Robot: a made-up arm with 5 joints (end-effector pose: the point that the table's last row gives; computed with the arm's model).
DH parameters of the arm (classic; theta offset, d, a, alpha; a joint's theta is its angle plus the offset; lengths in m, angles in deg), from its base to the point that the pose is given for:
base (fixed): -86.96 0 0.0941 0
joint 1: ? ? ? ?
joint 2: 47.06 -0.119 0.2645 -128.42
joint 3: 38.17 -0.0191 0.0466 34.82
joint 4: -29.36 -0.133 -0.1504 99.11
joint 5: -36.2 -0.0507 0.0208 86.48
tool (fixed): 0.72 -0.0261 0 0
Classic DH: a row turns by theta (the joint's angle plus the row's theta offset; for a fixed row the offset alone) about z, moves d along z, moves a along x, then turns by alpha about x.
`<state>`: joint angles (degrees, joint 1 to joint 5).
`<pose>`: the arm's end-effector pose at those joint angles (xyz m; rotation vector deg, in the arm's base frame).
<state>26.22 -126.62 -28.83 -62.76 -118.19</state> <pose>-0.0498 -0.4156 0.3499 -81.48 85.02 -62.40</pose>
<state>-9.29 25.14 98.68 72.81 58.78</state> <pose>0.1028 -0.0992 -0.3082 -27.80 -46.26 -121.82</pose>
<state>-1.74 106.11 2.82 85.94 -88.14</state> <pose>-0.1725 -0.0562 -0.2200 -71.63 -9.52 52.51</pose>
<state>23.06 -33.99 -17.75 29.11 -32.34</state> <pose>0.1614 -0.1651 0.0777 4.14 -68.20 2.87</pose>
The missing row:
joint 1: 86.96 -0.016 -0.065 -90
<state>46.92 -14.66 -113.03 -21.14 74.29</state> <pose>0.3377 0.0321 -0.2069 18.54 -97.71 -128.98</pose>
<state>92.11 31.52 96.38 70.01 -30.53</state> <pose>-0.0396 -0.0423 -0.2841 -12.60 -128.87 -29.46</pose>
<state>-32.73 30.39 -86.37 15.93 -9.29</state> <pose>0.0301 -0.3171 -0.3042 61.89 46.30 -8.16</pose>
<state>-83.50 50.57 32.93 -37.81 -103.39</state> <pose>-0.1596 -0.1514 -0.0991 -40.95 -67.62 -62.45</pose>
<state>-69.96 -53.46 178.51 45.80 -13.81</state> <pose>0.0766 -0.3908 0.1011 38.35 18.95 17.74</pose>
